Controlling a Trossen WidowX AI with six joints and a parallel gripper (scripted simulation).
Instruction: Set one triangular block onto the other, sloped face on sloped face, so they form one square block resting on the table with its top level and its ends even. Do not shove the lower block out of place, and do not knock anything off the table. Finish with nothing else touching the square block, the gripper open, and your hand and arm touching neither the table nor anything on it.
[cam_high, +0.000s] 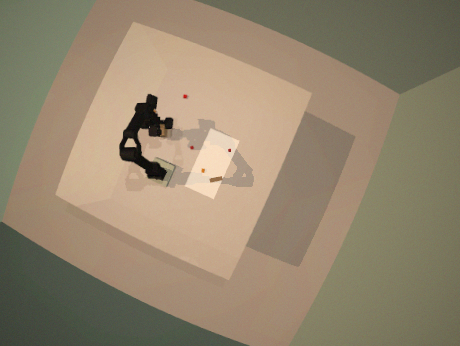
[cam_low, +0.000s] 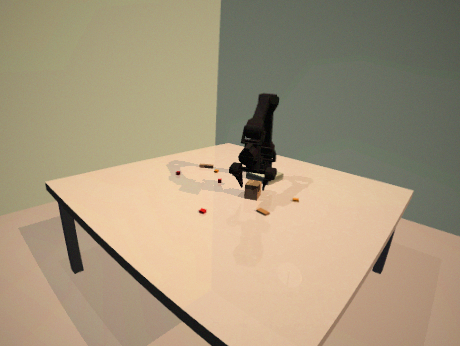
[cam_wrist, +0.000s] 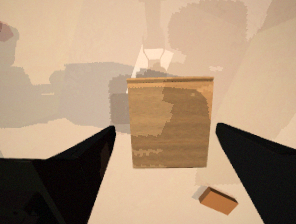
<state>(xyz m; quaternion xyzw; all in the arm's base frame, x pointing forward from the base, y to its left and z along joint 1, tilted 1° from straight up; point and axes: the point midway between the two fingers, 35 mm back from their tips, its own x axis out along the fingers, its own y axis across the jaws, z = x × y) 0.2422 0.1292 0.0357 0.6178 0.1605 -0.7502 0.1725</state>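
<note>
Now: the wooden triangular block 1 cm ahead of my gripper tip and 1 cm above it. Round my gripper tip: brown piece 12 cm to the left, 7 cm ahead, 4 cm below.
</note>
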